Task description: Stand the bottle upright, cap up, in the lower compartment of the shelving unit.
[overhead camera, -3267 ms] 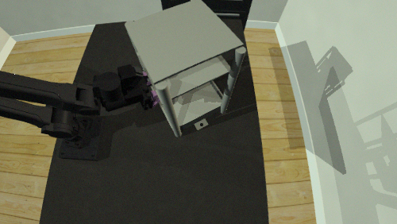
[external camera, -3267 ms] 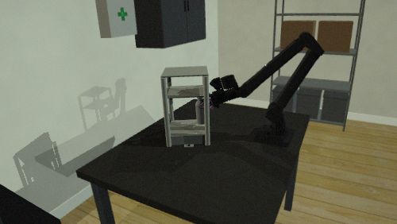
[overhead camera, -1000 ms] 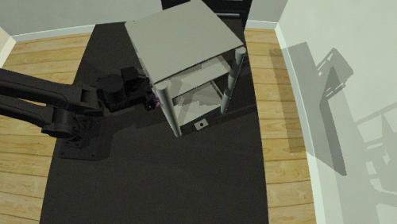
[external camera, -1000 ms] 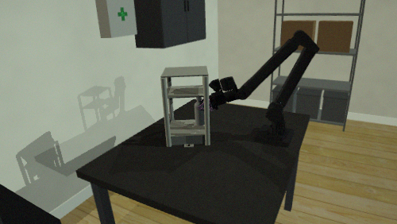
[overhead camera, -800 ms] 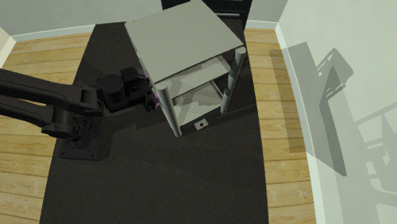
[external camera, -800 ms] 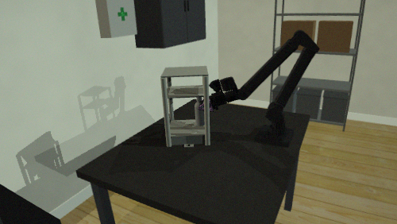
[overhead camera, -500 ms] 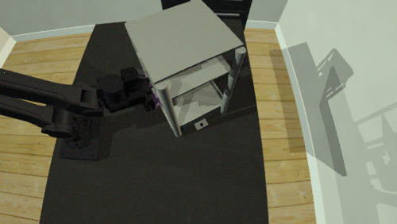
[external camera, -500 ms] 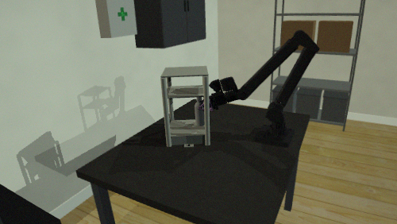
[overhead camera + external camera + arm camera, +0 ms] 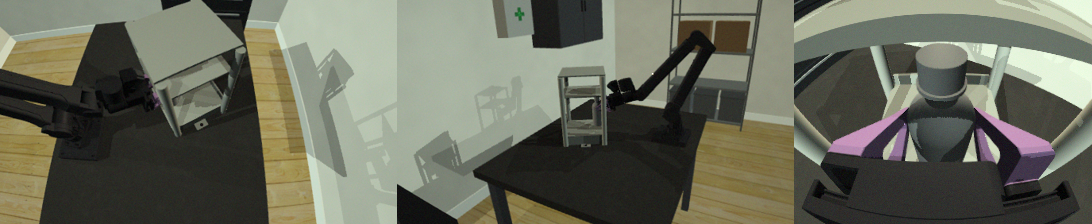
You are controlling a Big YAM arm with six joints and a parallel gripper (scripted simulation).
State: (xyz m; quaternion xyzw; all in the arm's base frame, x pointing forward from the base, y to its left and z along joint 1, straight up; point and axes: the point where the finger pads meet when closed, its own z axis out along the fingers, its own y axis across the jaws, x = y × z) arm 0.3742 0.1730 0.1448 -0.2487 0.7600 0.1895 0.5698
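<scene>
Now: hand 60 mm short of the shelving unit, 40 mm to the right of it and 10 mm below it. The rest, counted from my hand: grey bottle: right at my hand.
</scene>
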